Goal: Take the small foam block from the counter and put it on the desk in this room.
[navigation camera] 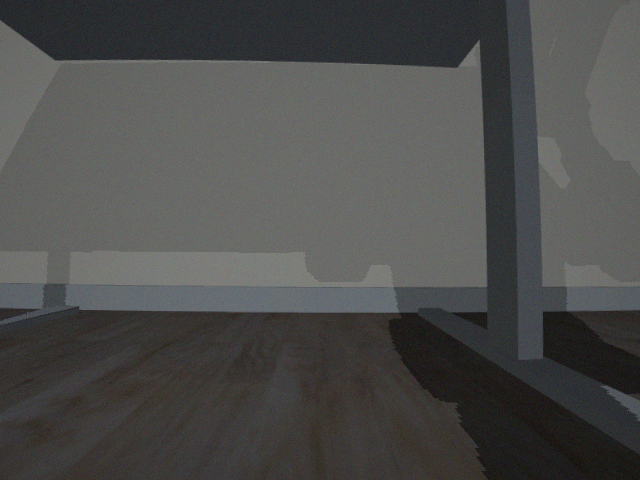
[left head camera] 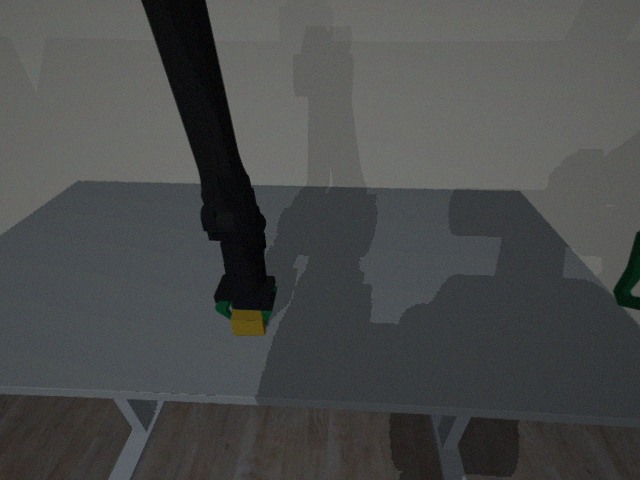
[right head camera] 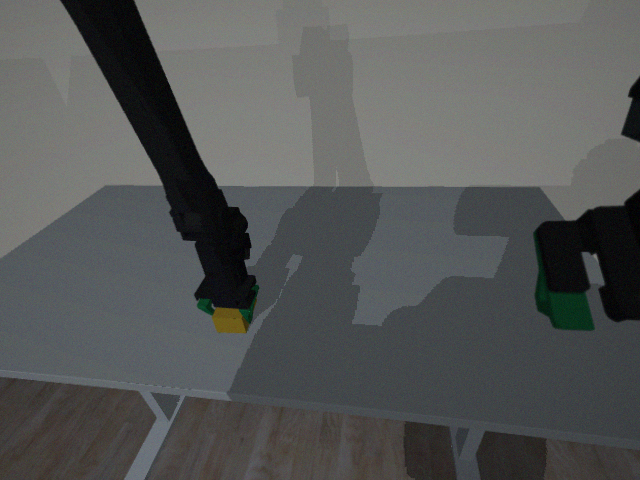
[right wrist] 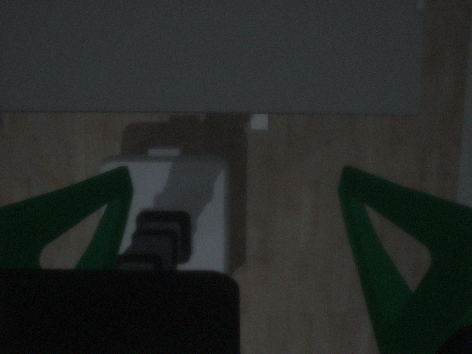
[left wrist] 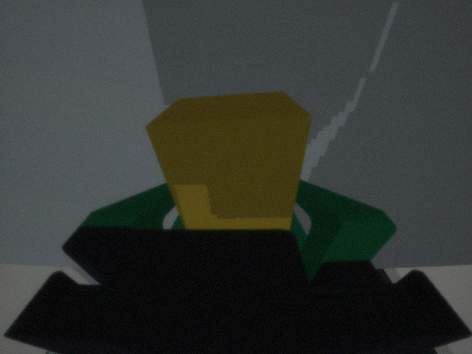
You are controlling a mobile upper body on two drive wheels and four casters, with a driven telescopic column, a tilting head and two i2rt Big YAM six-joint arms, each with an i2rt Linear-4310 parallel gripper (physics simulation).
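Frame: origin at the left arm's base, x left, y back, z up, level; centimetres.
Seen in the pictures: left gripper, fingertip midpoint: [left head camera: 251, 322] [right head camera: 236, 320] [left wrist: 236, 176]; right gripper, fingertip midpoint: [right head camera: 607, 304] [right wrist: 235, 178].
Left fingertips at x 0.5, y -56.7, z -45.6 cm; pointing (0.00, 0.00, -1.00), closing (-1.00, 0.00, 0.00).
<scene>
A point is followed by its place in that frame.
The small yellow foam block [left head camera: 248, 323] {x -0.1, y -53.4, z -42.1 cm} [right head camera: 231, 320] {x -0.6, y -53.4, z -41.8 cm} [left wrist: 232, 155] {x 0.6, y -61.0, z -41.1 cm} is between the green fingers of my left gripper [left head camera: 247, 311] {x 0.5, y -56.7, z -45.6 cm} [right head camera: 229, 308], which is shut on it. The block is over the left part of the grey desk [left head camera: 129, 330] {x 24.1, y -53.4, z -45.7 cm} [right head camera: 118, 320] {x 26.3, y -54.3, z -45.7 cm}; whether it touches the top I cannot tell. The desk top also fills much of the left wrist view [left wrist: 65, 100]. My right gripper [right wrist: 235, 178] {x -45.9, y -34.5, z -13.2 cm} is open, with its fingers wide apart. It shows partly at the right edge of both head views, near the desk's right side. The counter does not show.
A pale wall [left head camera: 439, 103] {x -45.3, y -119.2, z -18.6 cm} [navigation camera: 258, 155] {x -1.4, y -119.3, z -83.4 cm} stands behind the desk. The desk's leg [navigation camera: 522, 206] {x -61.6, y -75.4, z -109.7 cm} and foot bar rise from the wooden floor [navigation camera: 232, 403] {x -10.8, y -68.2, z -140.7 cm}. The robot's own white base [right wrist: 200, 200] {x -36.9, y -14.7, z -114.6 cm} shows below the desk's edge in the right wrist view. Arm shadows cross the desk.
</scene>
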